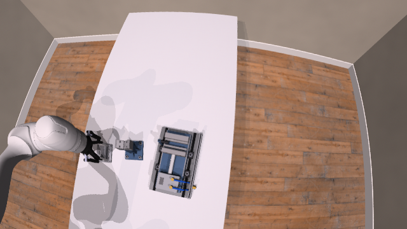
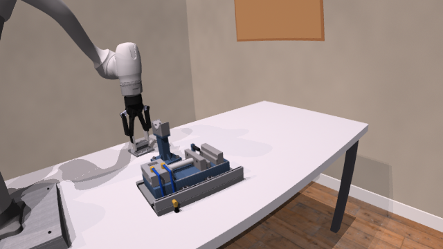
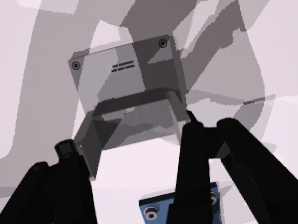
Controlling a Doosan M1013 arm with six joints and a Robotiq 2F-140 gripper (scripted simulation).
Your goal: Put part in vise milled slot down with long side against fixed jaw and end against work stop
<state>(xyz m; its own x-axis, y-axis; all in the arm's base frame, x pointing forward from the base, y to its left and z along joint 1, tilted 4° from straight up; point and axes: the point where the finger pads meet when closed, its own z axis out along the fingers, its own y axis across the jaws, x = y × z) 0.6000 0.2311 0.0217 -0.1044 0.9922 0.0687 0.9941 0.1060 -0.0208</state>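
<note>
Right now the infeed plate is 1 cm to the left of my hand and 5 cm below it. Also, from my hand: blue post (4 cm ahead, 15 cm to the right, 1 cm above); then part (1 cm to the right, 3 cm below); then cylinder rod (1 cm behind, 35 cm to the right, 3 cm above).
</note>
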